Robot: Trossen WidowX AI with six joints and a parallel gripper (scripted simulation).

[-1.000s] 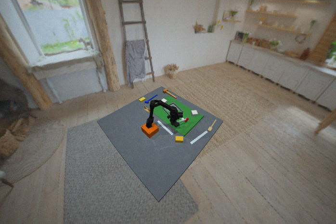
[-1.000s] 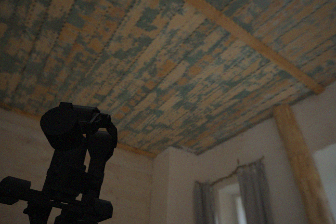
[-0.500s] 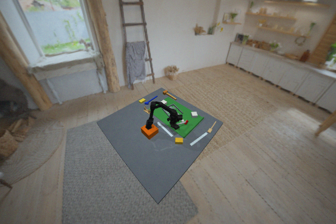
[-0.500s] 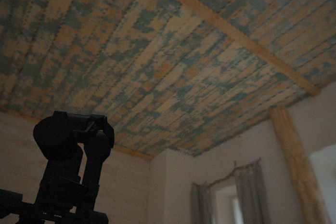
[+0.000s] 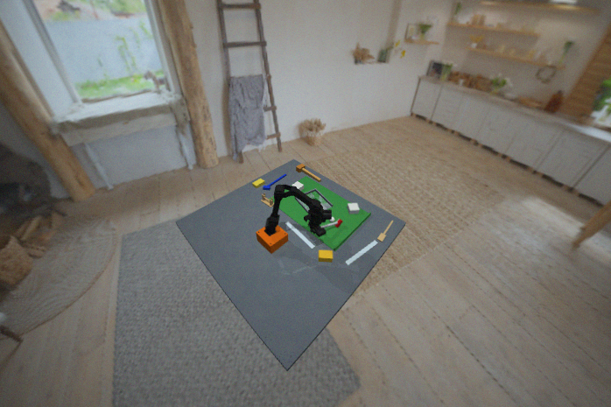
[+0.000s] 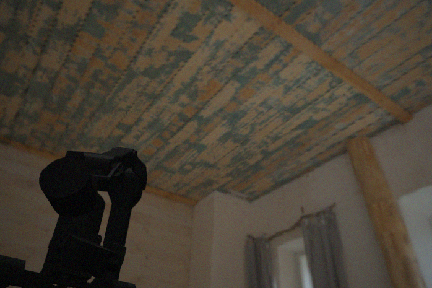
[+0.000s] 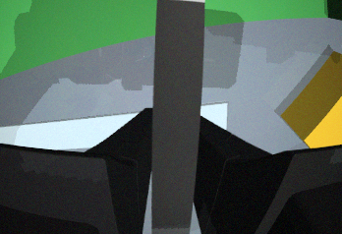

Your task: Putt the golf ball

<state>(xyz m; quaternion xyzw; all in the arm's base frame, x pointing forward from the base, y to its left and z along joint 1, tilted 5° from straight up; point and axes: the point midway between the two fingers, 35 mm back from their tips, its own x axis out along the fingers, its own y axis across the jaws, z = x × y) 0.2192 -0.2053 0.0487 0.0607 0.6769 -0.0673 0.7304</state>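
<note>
My gripper tip is 120 mm short of the red putter and 20 mm to the left of it. From my gripper tip the other things lie so: white golf ball (230 mm ahead, 50 mm below, 20 mm to the left); green mat (260 mm ahead, 200 mm to the left, 80 mm below).
</note>
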